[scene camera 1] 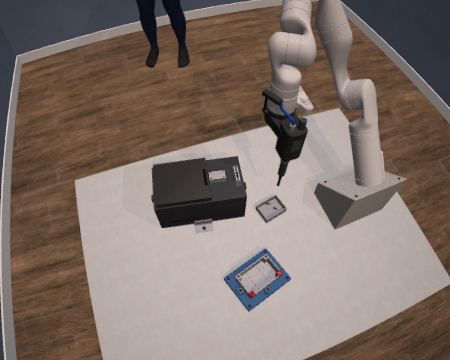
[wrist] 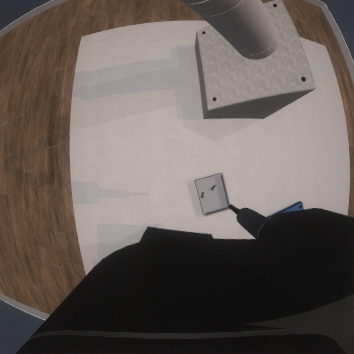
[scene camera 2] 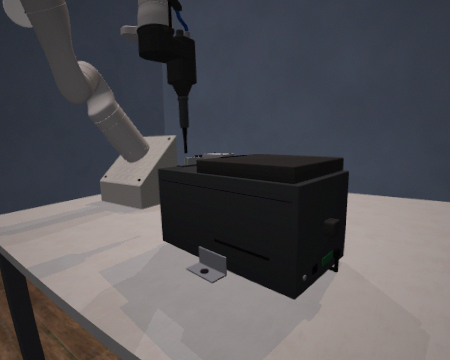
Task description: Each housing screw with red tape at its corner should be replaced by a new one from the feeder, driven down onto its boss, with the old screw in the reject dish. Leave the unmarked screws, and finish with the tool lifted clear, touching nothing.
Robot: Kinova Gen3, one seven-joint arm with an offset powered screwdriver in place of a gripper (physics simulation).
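Where they show: hand, tool point: (scene camera 1: 277, 185) (wrist: 230, 206) (scene camera 2: 186, 153); arm's base, link origin: (scene camera 1: 369, 181) (wrist: 256, 39) (scene camera 2: 138, 152).
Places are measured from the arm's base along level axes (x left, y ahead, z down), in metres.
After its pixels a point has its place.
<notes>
The screwdriver (scene camera 1: 278, 185) @[x -0.106, y 0.293, z -0.012 m] (scene camera 2: 186, 152) @[x -0.112, y 0.295, z -0.009 m] (wrist: 230, 205) @[x -0.111, y 0.289, z -0.015 m] hangs upright with its tip in the air above the table, near the reject dish; no screw shows on its bit. The small grey reject dish (scene camera 1: 260, 215) @[x -0.105, y 0.338, z 0.155 m] (wrist: 214, 202) @[x -0.105, y 0.317, z 0.154 m] holds two dark screws, seen apart in the wrist view. The pale housing (scene camera 1: 257, 278) @[x 0.095, y 0.451, z 0.137 m] sits on a blue plate (scene camera 1: 234, 286) @[x 0.087, y 0.527, z 0.140 m] (wrist: 292, 207) @[x 0.106, y 0.363, z 0.141 m]. Red tape marks its right corner (scene camera 1: 279, 273) @[x 0.117, y 0.391, z 0.100 m] and its near corner (scene camera 1: 252, 294) @[x 0.140, y 0.495, z 0.096 m]; whether screws sit there is too small to tell. The black feeder (scene camera 1: 181, 180) @[x -0.245, y 0.557, z -0.011 m] (scene camera 2: 225, 215) @[x -0.317, y 0.518, z 0.064 m] stands left of the dish.
A small metal bracket (scene camera 1: 203, 226) @[x -0.145, y 0.534, z 0.152 m] (scene camera 2: 207, 271) @[x -0.326, y 0.490, z 0.153 m] with a dark round spot stands at the feeder's front. The arm's grey wedge base (scene camera 1: 345, 205) @[x 0.036, y 0.125, z 0.008 m] (scene camera 2: 122, 192) @[x -0.101, y 0.027, z 0.115 m] (wrist: 250, 75) @[x -0.027, y 0.074, z 0.020 m] stands right of the dish in scene camera 1. A person's legs (scene camera 1: 172, 25) show beyond the table.
</notes>
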